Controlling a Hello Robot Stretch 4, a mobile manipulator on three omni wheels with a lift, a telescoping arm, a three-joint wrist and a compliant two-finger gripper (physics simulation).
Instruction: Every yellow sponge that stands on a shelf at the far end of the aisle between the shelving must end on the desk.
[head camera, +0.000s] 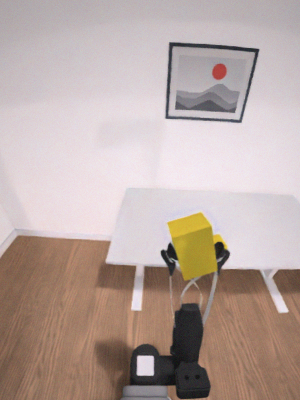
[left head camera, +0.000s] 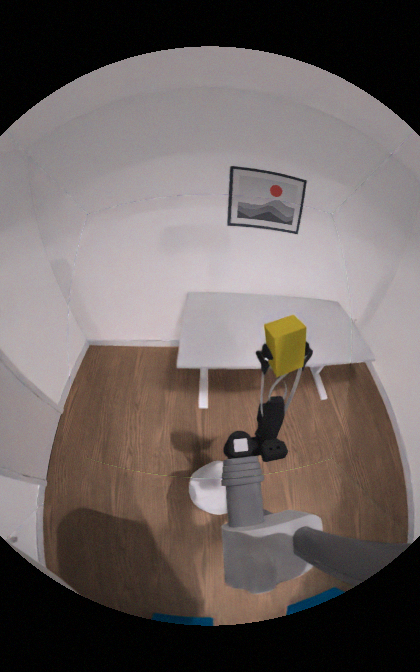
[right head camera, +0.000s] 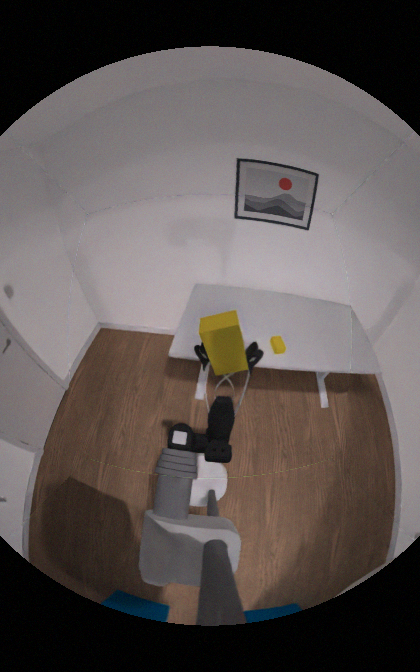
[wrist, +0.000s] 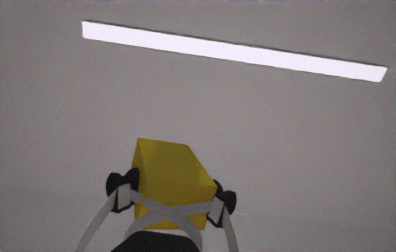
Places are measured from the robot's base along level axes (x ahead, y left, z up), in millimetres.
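Pixels of known places: gripper, fingertip midpoint: (head camera: 196, 242) (wrist: 173, 187).
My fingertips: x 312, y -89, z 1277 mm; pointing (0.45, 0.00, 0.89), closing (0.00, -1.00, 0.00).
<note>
Behind a point stands the place of what it marks.
My gripper (head camera: 195, 256) {x 312, y -89, z 1277 mm} (left head camera: 286, 355) (right head camera: 228, 355) (wrist: 173, 187) {x 312, y -89, z 1277 mm} is shut on a yellow sponge (head camera: 194, 237) {x 287, y -73, z 1319 mm} (left head camera: 286, 340) (right head camera: 223, 340) (wrist: 172, 165) {x 277, y -84, z 1266 mm}, a block held upright between the fingertips. In the head views they overlap the front part of the white desk (head camera: 145, 225) {x 963, y 13, z 693 mm} (left head camera: 215, 330) (right head camera: 310, 325); how high above it or how far in front they are, I cannot tell. A second yellow sponge (head camera: 220, 242) (right head camera: 278, 345) lies on the desk near its front edge, to the right of the held one in the right head view. The held sponge partly hides it in the head view.
The desk stands near the back wall, below a framed picture (head camera: 212, 102) {x 1414, y -428, z 1395 mm} (left head camera: 267, 200) (right head camera: 276, 194). Blue shelving edges (left head camera: 182, 620) (right head camera: 137, 605) show at the bottom of both side head views. A door (right head camera: 15, 390) is at the left. A ceiling lamp (wrist: 230, 51) {x 249, y -226, z 2049 mm} shows in the wrist view.
</note>
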